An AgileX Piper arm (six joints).
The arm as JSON. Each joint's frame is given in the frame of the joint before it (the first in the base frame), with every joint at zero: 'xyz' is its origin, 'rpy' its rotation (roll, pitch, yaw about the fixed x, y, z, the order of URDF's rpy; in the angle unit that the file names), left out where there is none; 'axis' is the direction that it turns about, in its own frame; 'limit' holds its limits. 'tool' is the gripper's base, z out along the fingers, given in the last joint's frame.
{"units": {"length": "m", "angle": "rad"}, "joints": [
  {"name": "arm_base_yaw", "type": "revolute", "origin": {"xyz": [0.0, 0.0, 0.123]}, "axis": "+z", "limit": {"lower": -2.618, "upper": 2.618}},
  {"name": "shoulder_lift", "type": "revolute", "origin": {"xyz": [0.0, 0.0, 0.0], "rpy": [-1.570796, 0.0, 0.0]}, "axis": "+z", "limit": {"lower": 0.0, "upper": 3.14}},
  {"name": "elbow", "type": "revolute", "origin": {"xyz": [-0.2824, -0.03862, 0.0]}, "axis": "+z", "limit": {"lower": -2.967, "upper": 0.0}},
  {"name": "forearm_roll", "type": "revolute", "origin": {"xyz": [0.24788, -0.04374, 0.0], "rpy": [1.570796, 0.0, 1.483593]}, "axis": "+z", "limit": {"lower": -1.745, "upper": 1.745}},
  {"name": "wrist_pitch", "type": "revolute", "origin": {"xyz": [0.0, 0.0, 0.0], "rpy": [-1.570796, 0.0, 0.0]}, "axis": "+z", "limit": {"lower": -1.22, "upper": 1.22}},
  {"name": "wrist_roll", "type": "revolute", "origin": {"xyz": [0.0, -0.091, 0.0], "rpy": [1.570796, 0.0, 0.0]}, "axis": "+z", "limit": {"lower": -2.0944, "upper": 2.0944}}
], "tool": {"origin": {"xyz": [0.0, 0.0, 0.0]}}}
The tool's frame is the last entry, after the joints.
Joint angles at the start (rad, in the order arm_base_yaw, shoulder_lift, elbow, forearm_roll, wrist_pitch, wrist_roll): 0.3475, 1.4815, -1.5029, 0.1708, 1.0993, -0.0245
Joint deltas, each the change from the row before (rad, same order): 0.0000, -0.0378, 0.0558, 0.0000, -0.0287, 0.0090; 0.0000, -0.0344, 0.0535, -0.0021, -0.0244, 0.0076; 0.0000, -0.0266, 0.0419, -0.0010, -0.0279, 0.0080; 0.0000, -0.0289, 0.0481, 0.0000, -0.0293, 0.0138; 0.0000, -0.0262, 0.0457, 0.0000, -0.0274, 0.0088; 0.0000, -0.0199, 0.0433, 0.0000, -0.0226, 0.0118; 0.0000, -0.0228, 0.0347, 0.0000, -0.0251, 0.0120; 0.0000, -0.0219, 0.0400, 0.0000, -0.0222, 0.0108; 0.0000, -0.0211, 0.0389, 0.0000, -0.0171, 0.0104; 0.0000, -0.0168, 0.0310, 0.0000, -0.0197, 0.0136; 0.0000, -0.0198, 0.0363, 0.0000, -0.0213, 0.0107; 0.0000, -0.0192, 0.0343, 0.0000, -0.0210, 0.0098; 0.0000, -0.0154, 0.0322, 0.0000, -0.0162, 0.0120; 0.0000, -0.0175, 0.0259, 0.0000, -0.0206, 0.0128
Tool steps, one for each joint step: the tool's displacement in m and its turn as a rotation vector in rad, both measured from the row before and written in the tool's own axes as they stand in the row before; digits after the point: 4 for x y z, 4 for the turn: 0.0096, -0.0004, -0.0020, 0.0016, -0.0109, 0.0117; 0.0096, -0.0008, -0.0011, 0.0035, -0.0055, 0.0094; 0.0069, -0.0007, -0.0006, 0.0022, -0.0128, 0.0097; 0.0083, -0.0010, 0.0000, 0.0016, -0.0104, 0.0165; 0.0080, -0.0012, 0.0005, 0.0017, -0.0082, 0.0115; 0.0079, -0.0015, 0.0022, 0.0023, 0.0004, 0.0150; 0.0060, -0.0010, -0.0005, 0.0007, -0.0134, 0.0136; 0.0075, -0.0015, 0.0009, 0.0016, -0.0044, 0.0132; 0.0078, -0.0016, 0.0010, 0.0019, 0.0003, 0.0127; 0.0058, -0.0013, 0.0008, 0.0011, -0.0058, 0.0154; 0.0070, -0.0017, 0.0009, 0.0014, -0.0052, 0.0128; 0.0066, -0.0017, 0.0008, 0.0011, -0.0062, 0.0116; 0.0065, -0.0018, 0.0015, 0.0020, 0.0002, 0.0140; 0.0047, -0.0013, -0.0003, -0.0005, -0.0123, 0.0138
